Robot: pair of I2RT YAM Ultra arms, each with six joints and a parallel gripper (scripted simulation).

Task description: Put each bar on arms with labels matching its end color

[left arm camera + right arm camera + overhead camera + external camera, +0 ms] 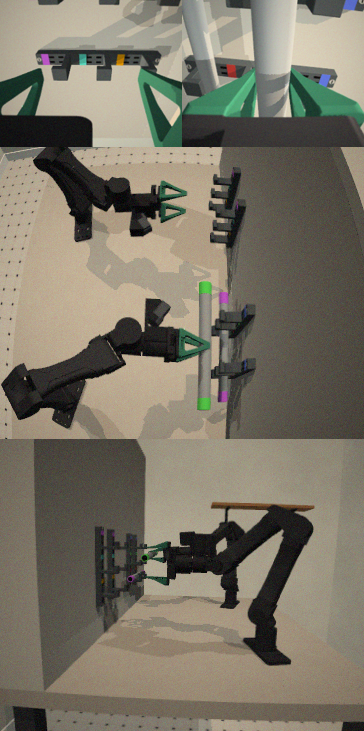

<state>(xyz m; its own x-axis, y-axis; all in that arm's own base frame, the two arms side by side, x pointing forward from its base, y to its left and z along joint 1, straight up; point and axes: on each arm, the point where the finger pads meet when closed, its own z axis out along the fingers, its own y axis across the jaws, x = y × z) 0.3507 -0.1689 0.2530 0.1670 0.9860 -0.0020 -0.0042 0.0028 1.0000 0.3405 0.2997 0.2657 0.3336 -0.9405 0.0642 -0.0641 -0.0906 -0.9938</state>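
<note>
Right now my right hand is 60 mm short of the magenta-ended bar, 10 mm to the right of it and 100 mm above it. The rest, counted from my right hand: green-ended bar (right at my right hand); then dark wall (170 mm ahead, 200 mm to the left, 160 mm above).
</note>
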